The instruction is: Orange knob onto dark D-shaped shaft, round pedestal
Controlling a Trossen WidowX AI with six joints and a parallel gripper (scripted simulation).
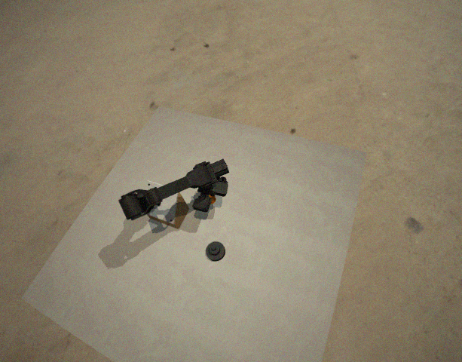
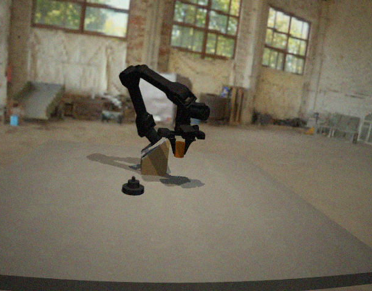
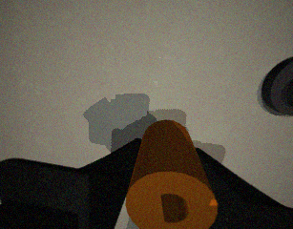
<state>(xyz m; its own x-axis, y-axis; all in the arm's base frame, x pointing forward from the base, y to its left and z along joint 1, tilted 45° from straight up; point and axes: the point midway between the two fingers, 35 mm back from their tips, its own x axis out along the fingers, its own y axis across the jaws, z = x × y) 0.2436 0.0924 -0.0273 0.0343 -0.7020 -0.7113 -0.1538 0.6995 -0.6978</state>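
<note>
Now: the round dark pedestal 170 mm to the right of my gripper tip, 110 mm below it and 80 mm ahead of it. Also, from my gripper tip: orange knob (20 mm above).
</note>
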